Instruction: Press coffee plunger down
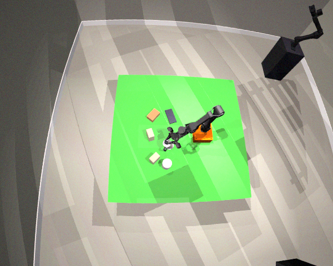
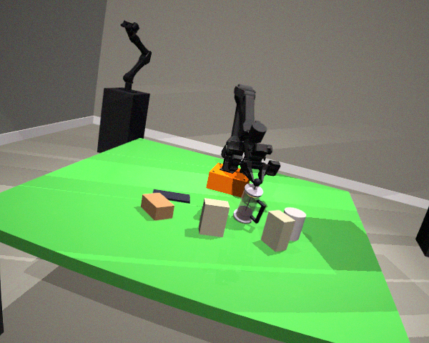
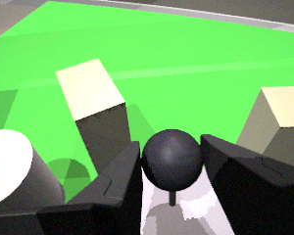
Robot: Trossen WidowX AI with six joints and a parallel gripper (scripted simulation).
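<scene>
My gripper tip is now 2 cm past the coffee press and 9 cm above it. The rest, counted from my gripper tip: dark flat slab (5 cm behind, 33 cm to the right, 17 cm below).
</scene>
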